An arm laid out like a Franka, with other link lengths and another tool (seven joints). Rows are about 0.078 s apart.
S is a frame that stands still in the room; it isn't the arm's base.
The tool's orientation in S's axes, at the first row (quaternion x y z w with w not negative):
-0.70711, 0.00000, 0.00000, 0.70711
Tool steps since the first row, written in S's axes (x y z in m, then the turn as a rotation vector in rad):
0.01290, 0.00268, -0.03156, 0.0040, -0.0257, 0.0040
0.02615, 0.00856, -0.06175, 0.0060, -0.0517, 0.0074
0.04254, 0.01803, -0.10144, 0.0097, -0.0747, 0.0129
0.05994, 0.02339, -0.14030, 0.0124, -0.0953, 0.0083
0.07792, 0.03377, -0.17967, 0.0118, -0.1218, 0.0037
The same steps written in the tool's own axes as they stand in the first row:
0.01290, 0.03156, 0.00268, 0.0040, -0.0040, -0.0257
0.02615, 0.06175, 0.00856, 0.0060, -0.0074, -0.0517
0.04254, 0.10144, 0.01803, 0.0097, -0.0129, -0.0747
0.05994, 0.14030, 0.02339, 0.0124, -0.0083, -0.0953
0.07792, 0.17967, 0.03377, 0.0118, -0.0037, -0.1218

